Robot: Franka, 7 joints.
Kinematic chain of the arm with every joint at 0, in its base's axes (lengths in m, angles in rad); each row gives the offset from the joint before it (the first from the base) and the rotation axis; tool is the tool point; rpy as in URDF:
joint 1: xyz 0 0 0.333 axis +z
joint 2: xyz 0 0 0 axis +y
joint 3: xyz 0 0 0.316 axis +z
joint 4: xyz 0.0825 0 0 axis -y
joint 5: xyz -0.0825 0 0.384 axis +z
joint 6: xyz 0 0 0 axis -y
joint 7: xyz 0.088 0 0 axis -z
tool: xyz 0 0 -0.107 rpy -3.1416 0 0
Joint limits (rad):
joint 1: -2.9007..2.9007
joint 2: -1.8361..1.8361
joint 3: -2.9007..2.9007
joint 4: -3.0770..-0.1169
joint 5: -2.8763..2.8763
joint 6: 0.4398..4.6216
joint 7: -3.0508..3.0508
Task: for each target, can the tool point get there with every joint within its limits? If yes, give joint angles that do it. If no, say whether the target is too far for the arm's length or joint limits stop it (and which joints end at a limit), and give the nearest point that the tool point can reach.
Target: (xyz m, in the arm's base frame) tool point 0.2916 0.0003 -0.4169
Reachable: no: joint limits stop it (at a limit: joint 2) | nearest point 0.2908 0.0003 -0.3607 | short by 0.056 m
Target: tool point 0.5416 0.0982 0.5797
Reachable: yes | joints -0.7098 -0.0412 0.7232 -2.1279 2.4087 1.3095 1.4977
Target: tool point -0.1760 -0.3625 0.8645
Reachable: yes | joints -1.8274 -0.5099 -0.0863 -1.8415 -2.0914 2.2362 -1.9133
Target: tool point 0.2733 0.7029 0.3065
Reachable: yes | joints 0.6428 1.1451 1.0015 -1.4574 0.2192 3.6453 1.4700
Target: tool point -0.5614 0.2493 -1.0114
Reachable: no: too far | nearest point -0.3899 0.1731 -0.3411 | short by 0.696 m
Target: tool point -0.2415 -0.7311 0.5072
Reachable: yes | joints -1.8158 0.7431 -0.3428 -1.0958 2.0369 1.5546 -1.5318
